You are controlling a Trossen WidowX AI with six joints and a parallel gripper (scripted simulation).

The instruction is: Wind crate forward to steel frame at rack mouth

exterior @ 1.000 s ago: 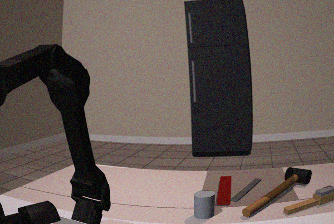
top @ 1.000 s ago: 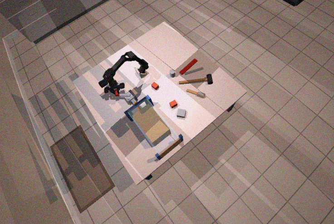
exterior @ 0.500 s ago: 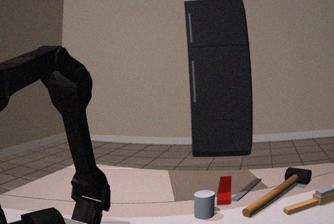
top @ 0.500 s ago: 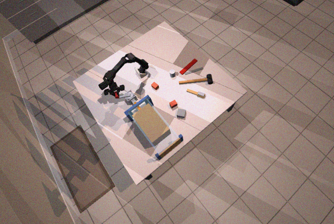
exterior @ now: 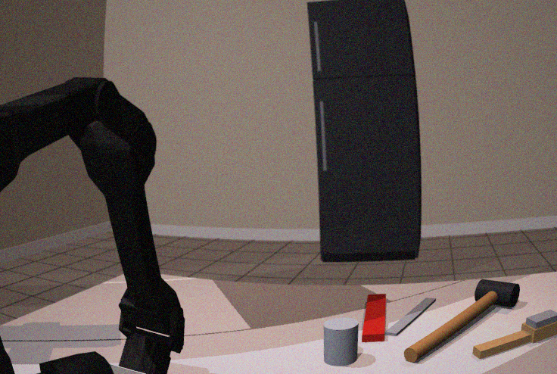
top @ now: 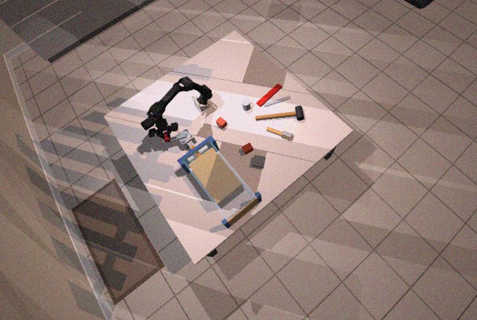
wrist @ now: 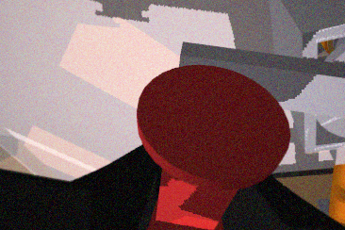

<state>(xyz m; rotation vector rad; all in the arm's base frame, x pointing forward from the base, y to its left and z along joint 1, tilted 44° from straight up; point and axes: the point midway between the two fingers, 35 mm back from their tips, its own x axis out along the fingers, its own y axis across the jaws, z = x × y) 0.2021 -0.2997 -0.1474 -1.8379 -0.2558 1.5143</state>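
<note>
Right now my gripper tip is 4 cm to the right of the winch handle and 3 cm above it. From my gripper tip the other things lie so: clear-panelled cubby (41 cm ahead, 16 cm to the left, 1 cm below); grey hand winch (9 cm to the left, 10 cm below); red knob (1 cm behind).
</note>
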